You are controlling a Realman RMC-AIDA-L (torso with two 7-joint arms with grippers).
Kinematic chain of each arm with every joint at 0, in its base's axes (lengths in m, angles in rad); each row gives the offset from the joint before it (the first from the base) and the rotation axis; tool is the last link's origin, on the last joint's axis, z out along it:
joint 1: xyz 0 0 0.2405 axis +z
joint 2: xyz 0 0 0 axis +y
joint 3: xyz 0 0 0.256 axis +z
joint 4: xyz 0 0 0 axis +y
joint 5: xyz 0 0 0.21 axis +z
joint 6: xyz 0 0 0 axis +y
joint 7: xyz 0 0 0.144 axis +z
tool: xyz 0 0 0
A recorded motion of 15 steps. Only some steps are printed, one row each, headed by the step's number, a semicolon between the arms.
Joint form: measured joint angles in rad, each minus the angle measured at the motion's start. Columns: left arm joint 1, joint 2, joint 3, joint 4, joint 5, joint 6, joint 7; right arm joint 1, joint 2, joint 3, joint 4, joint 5, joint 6, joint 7.
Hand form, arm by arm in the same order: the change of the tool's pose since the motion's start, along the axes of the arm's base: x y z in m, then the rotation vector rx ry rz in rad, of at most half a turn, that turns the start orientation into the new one. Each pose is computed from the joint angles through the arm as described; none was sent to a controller.
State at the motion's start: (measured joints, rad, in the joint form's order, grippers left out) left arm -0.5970 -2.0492 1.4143 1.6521 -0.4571 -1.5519 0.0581; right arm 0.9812 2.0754 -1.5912 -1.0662 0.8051 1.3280 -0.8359
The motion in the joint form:
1: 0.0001 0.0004 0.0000 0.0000 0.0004 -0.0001 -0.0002; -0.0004 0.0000 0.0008 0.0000 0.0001 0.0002 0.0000
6: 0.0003 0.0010 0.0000 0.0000 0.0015 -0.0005 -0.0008; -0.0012 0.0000 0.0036 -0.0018 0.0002 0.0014 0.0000
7: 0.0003 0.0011 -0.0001 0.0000 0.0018 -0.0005 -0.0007; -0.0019 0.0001 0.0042 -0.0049 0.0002 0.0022 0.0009
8: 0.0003 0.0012 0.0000 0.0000 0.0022 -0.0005 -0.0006; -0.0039 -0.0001 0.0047 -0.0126 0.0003 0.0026 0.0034
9: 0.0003 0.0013 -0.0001 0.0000 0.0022 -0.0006 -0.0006; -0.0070 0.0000 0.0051 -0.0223 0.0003 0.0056 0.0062
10: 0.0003 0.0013 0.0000 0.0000 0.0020 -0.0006 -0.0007; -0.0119 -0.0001 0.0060 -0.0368 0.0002 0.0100 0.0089
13: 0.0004 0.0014 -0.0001 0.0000 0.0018 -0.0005 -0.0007; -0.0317 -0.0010 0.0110 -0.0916 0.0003 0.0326 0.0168
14: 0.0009 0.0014 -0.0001 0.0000 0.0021 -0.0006 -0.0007; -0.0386 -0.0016 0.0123 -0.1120 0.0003 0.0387 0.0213
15: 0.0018 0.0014 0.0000 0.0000 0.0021 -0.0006 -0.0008; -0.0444 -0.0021 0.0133 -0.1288 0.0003 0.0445 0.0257
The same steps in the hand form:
1: -0.0002 0.0000 0.0002 0.0005 0.0006 0.0004; 0.0001 0.0000 0.0001 0.0002 0.0006 -0.0009
6: -0.0005 0.0001 0.0004 0.0014 0.0019 0.0015; 0.0000 0.0002 0.0007 0.0010 0.0028 -0.0018
7: -0.0005 0.0001 0.0005 0.0016 0.0022 0.0015; -0.0005 0.0001 0.0010 0.0016 0.0042 -0.0012
8: -0.0006 0.0001 0.0005 0.0018 0.0027 0.0015; -0.0017 -0.0001 0.0017 0.0043 0.0079 0.0008
9: -0.0006 0.0002 0.0006 0.0018 0.0028 0.0016; -0.0027 -0.0007 0.0025 0.0053 0.0110 0.0024
10: -0.0006 0.0001 0.0006 0.0017 0.0026 0.0016; -0.0040 -0.0015 0.0039 0.0069 0.0154 0.0058
13: -0.0006 0.0001 0.0006 0.0018 0.0024 0.0016; -0.0081 -0.0053 0.0095 0.0093 0.0291 0.0174
14: -0.0008 0.0001 0.0006 0.0019 0.0027 0.0022; -0.0098 -0.0065 0.0117 0.0125 0.0350 0.0216
15: -0.0011 0.0000 0.0006 0.0018 0.0027 0.0031; -0.0111 -0.0076 0.0135 0.0147 0.0394 0.0242

